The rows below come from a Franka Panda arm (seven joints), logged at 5 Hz.
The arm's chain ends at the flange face. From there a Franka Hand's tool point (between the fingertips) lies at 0.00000 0.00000 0.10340 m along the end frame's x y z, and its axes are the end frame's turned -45 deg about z.
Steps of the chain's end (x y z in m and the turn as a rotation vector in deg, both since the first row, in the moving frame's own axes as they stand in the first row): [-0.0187 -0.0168 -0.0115 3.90 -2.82 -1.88]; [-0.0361 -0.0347 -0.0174 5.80 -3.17 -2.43]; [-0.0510 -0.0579 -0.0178 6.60 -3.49 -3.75]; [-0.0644 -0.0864 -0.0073 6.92 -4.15 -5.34]
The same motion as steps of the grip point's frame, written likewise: [-0.0001 -0.0337 -0.0119 4.75 0.76 -1.88]; [0.0021 -0.0616 -0.0181 6.34 1.86 -2.43]; [0.0084 -0.0900 -0.0187 7.13 2.20 -3.75]; [0.0184 -0.1209 -0.0083 7.83 1.96 -5.34]
